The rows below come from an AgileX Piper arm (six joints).
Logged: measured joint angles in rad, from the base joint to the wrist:
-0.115 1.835 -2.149 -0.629 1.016 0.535
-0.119 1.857 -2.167 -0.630 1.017 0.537
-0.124 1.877 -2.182 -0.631 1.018 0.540
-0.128 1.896 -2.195 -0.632 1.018 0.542
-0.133 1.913 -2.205 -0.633 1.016 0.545
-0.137 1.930 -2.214 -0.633 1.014 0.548
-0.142 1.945 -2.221 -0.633 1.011 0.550
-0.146 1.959 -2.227 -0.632 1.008 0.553
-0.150 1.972 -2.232 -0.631 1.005 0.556
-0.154 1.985 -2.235 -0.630 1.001 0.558
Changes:
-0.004 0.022 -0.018 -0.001 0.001 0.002
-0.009 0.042 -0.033 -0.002 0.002 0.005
-0.013 0.061 -0.046 -0.003 0.002 0.007
-0.018 0.078 -0.056 -0.004 0.000 0.010
-0.022 0.095 -0.065 -0.004 -0.002 0.013
-0.027 0.110 -0.072 -0.004 -0.005 0.015
-0.031 0.124 -0.078 -0.003 -0.008 0.018
-0.035 0.137 -0.083 -0.002 -0.011 0.021
-0.039 0.150 -0.086 -0.001 -0.015 0.023

